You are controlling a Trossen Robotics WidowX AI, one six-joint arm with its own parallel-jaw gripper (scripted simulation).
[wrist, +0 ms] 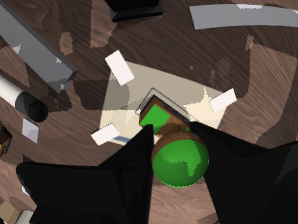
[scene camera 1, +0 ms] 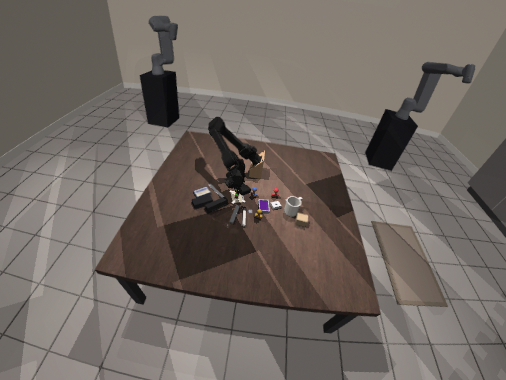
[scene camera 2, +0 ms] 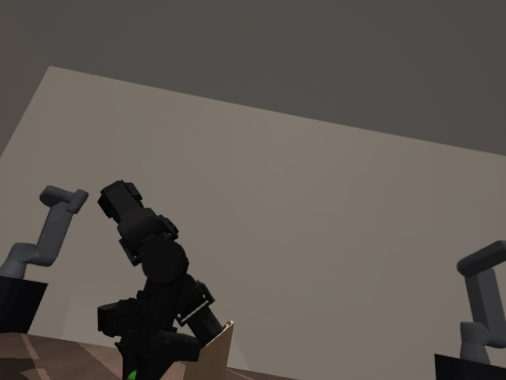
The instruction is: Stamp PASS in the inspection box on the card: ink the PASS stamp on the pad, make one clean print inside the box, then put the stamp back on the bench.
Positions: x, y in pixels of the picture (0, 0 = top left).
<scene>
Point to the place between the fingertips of my gripper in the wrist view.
At 171, 129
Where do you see a card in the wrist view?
131, 85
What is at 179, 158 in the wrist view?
A PASS stamp.
</scene>
